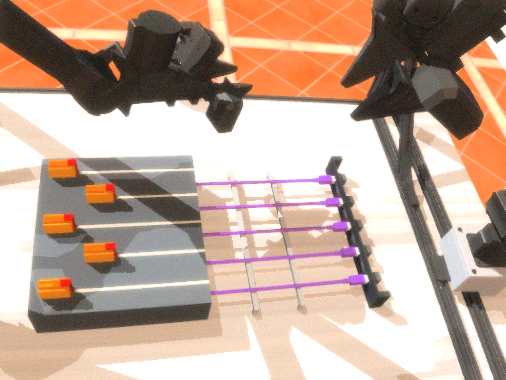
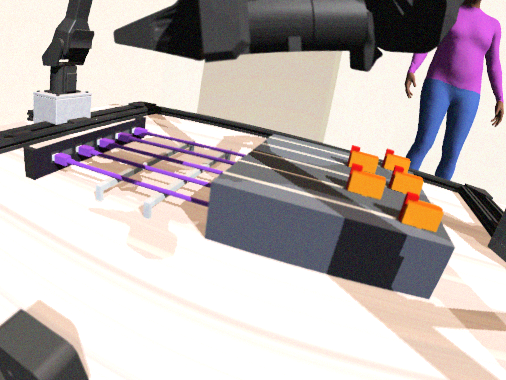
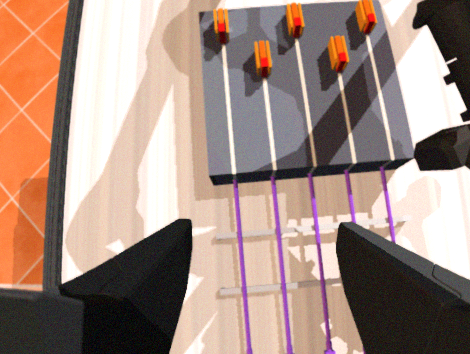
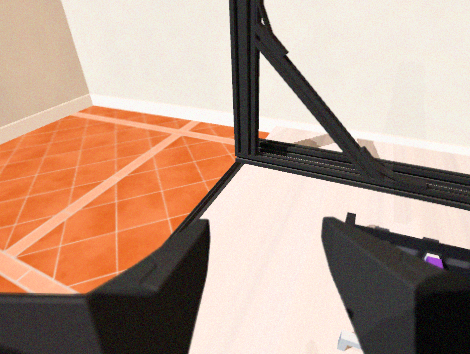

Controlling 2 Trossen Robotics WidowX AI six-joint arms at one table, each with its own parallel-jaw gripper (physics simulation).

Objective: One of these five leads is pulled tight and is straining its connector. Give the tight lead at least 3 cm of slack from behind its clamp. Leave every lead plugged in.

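Frame: origin at the left arm's base, x right, y back, z down, level; metres.
Where they show: left gripper, fingertip midpoint: (image 1: 347,101) (image 3: 265,234); right gripper, fingertip midpoint: (image 1: 244,77) (image 2: 122,38) (image 4: 265,228); left arm's base, link origin: (image 1: 486,250) (image 2: 62,92).
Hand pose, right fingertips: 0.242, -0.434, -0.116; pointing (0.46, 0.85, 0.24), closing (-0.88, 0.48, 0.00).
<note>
Things, the pixels of their top centre, and the offset from my right fingertips, as dx, dy, dz. "*": a spot on its surface instead.
- grey block, top centre: (image 2: 342,174) (image 3: 302,78) (image 1: 119,225) -0.215, -0.183, +0.129
- rail, surface spot: (image 3: 230,291) (image 1: 301,297) * -0.305, +0.106, +0.174
Five thin purple leads (image 1: 280,287) (image 2: 175,194) (image 3: 242,260) run from connectors (image 1: 358,279) (image 2: 62,159) in a dark upright rail (image 1: 378,299) (image 2: 37,164) to a grey block (image 1: 120,312) (image 2: 270,225) (image 3: 220,125). Pale lines cross its top to orange clamps (image 1: 55,288) (image 2: 421,215) (image 3: 262,56) with red tabs, staggered in position. All the leads look nearly straight; I cannot tell which is tight. My left gripper (image 1: 349,100) (image 3: 265,234) is open and empty, high above the leads. My right gripper (image 1: 243,78) (image 2: 120,36) (image 4: 265,228) is open and empty, raised beyond the block.
Two thin grey bars on low posts, one nearer the block (image 1: 253,300) (image 2: 148,207) (image 3: 225,236) and one nearer the rail (image 1: 299,299) (image 2: 100,192) (image 3: 230,291), run across under the leads. A black table-edge frame (image 2: 200,119) (image 4: 310,172) stands around the table. A person (image 2: 457,55) stands beyond it.
</note>
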